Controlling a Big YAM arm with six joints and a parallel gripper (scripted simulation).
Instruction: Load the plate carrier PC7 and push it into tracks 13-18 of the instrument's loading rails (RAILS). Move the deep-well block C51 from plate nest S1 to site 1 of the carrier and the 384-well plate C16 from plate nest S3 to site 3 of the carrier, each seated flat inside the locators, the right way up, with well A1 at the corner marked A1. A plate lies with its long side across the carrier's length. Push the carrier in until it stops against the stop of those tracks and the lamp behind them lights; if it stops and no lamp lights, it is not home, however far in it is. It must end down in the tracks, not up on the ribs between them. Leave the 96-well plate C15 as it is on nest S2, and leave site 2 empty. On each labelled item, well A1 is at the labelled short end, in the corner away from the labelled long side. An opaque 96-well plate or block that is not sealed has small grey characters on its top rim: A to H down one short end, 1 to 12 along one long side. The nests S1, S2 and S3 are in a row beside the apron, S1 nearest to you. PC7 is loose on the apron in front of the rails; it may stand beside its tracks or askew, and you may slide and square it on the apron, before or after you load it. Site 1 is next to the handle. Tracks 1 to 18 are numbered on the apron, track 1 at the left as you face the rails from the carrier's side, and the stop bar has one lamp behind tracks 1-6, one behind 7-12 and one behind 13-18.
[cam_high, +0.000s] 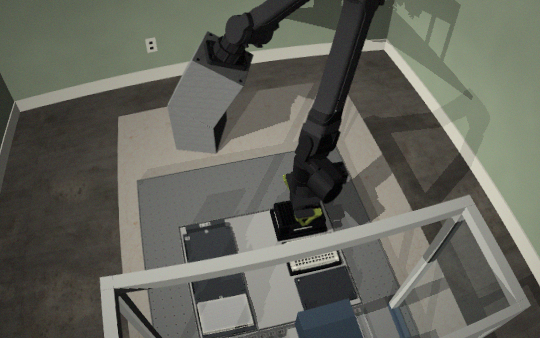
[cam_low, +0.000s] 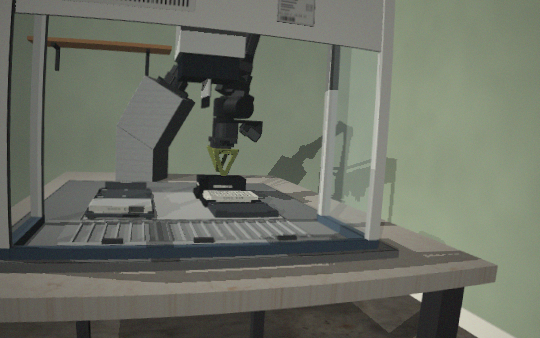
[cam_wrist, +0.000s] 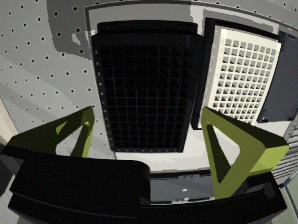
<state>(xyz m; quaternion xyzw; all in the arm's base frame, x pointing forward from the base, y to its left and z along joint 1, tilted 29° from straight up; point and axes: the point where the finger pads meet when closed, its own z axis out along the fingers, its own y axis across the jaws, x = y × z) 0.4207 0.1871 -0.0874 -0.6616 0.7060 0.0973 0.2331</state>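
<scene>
The nest S1 lies 60 mm below my hand. From my hand the other things lie so: white frame bar: 320 mm ahead, 110 mm to the right, 400 mm above; white block: 230 mm ahead, 250 mm to the right, 50 mm below; dark carrier PC7: 130 mm ahead, 250 mm to the right, 50 mm below.
</scene>
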